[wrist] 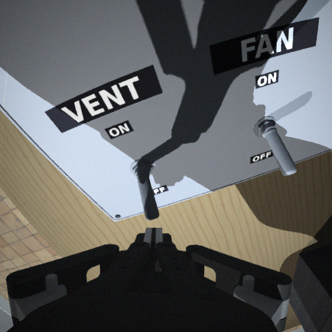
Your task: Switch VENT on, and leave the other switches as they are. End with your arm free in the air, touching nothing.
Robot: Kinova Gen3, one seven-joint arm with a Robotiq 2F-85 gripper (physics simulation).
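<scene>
The VENT switch (148,197) is a metal lever at the lower middle of the panel. Its lever points down towards the OFF label, away from the ON label, and part of it is in shadow. The black VENT name plate (105,98) is above it. The FAN switch (281,151) is at the right, its lever also pointing down past its OFF label. My gripper (153,238) is shut and empty. In the view its fingertips are just below the tip of the VENT lever, with a small gap; the depth between them is hard to tell.
The pale panel (65,145) lies on a wooden surface (75,220), its near edge and a corner screw (118,216) showing. The arm's shadow falls across the panel. A dark block (315,280) is at the lower right. Brick-like floor tiles (22,240) show at the left.
</scene>
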